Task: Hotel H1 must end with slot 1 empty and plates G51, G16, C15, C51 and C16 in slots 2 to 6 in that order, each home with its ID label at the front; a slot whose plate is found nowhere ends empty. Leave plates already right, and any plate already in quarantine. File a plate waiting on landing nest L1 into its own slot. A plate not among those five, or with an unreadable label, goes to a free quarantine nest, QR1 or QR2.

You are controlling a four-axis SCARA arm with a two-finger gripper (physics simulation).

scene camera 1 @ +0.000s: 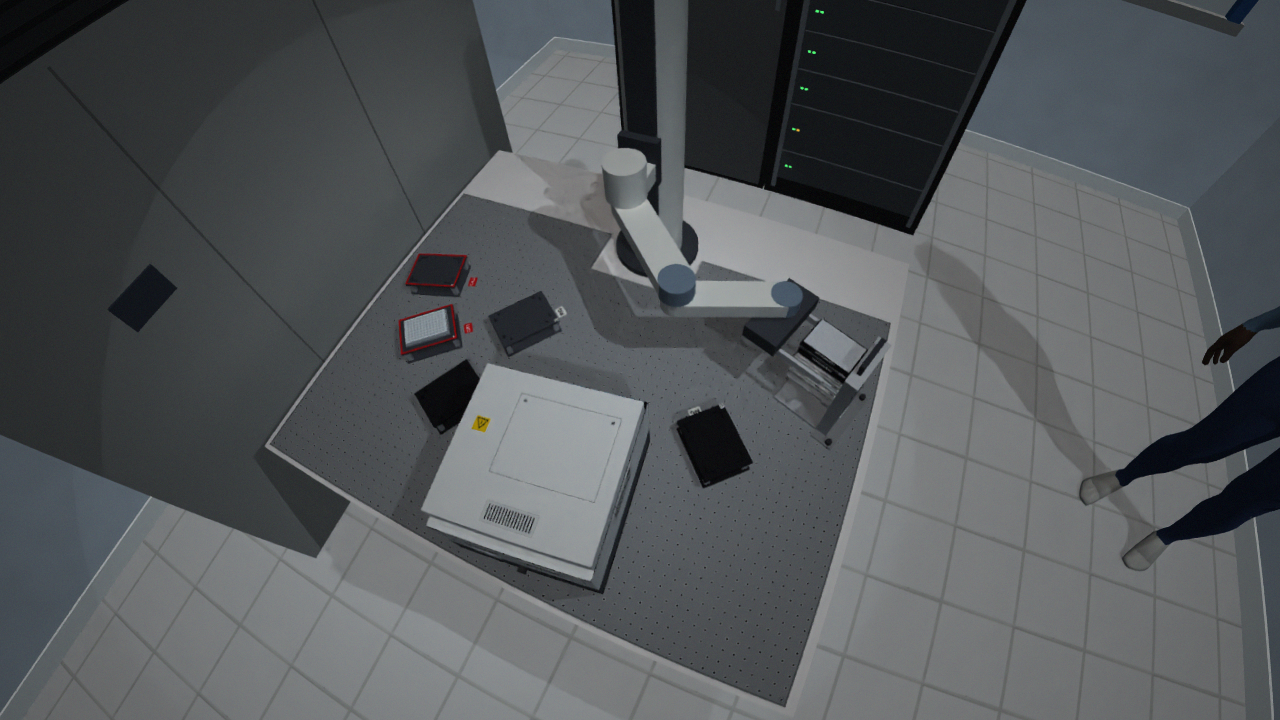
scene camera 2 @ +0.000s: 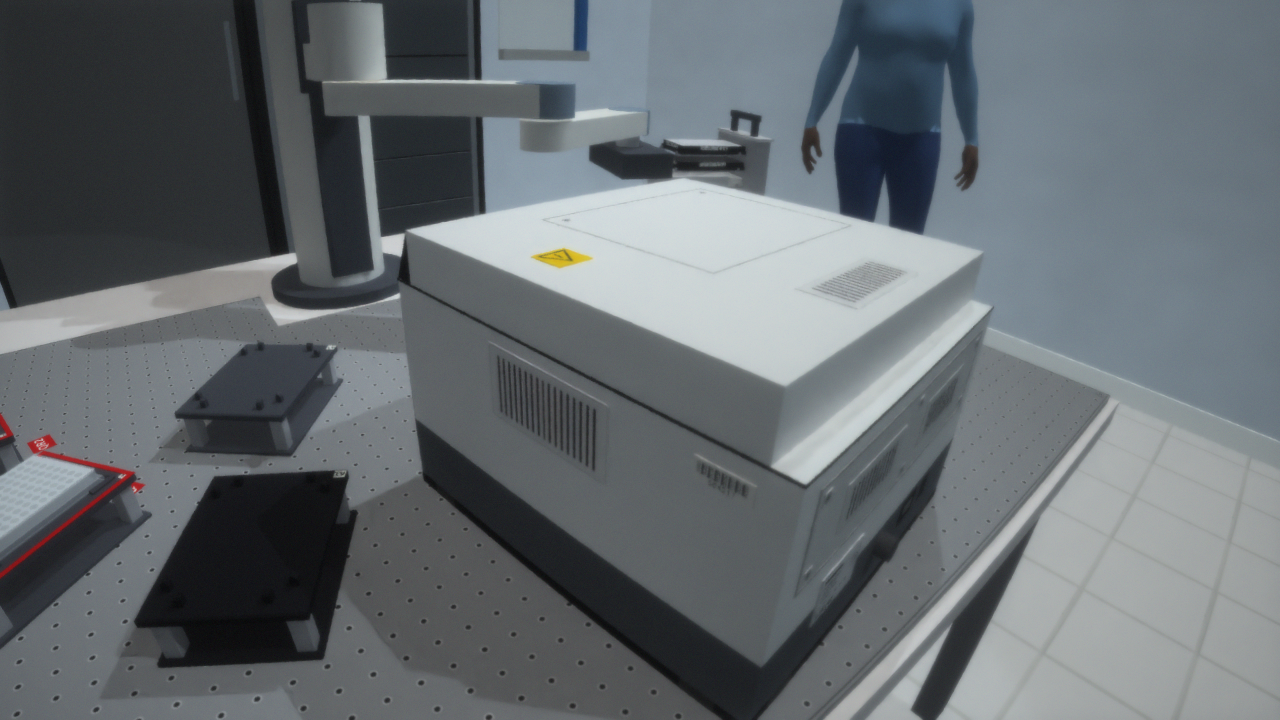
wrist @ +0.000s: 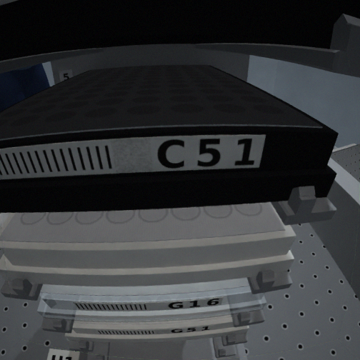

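Pixels of known places: gripper, fingertip midpoint: point(scene camera 2: 710, 174); arm's base, origin of the base link: point(scene camera 2: 344, 283).
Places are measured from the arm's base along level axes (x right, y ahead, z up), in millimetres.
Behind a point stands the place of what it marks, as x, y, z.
Observation:
Hotel H1 point(scene camera 1: 838, 407) @(-615, 418, 164) stands at the table's right. In the wrist view, plate C51 point(wrist: 210, 152) is in slot 5, label forward. Above it is a dark plate point(wrist: 165, 22) whose label is out of view. Below C51 is a pale plate point(wrist: 150, 255) with no label on its front, then G16 point(wrist: 193, 304) and G51 point(wrist: 190, 329). The lowest level shows empty brackets. My gripper point(scene camera 1: 827, 358) @(-580, 330, 195) is open and empty, its fingers reaching in at the hotel. Part of the right finger shows beyond C51's right corner; the left finger is hidden, and their exact level is unclear.
A large white instrument point(scene camera 1: 541, 465) @(-107, 813, 267) point(scene camera 2: 680, 304) @(39, 894, 267) stands at the front middle. Red-rimmed nests are at the left; one holds a white plate point(scene camera 1: 427, 328) @(444, 560, 77) point(scene camera 2: 40, 492) @(427, 557, 77). A grey nest point(scene camera 1: 526, 322) @(198, 431, 63) point(scene camera 2: 259, 380) @(219, 431, 63) and black nests point(scene camera 1: 450, 394) @(274, 698, 63) point(scene camera 1: 714, 445) @(-382, 565, 63) bear no plate. Their labels are unreadable.

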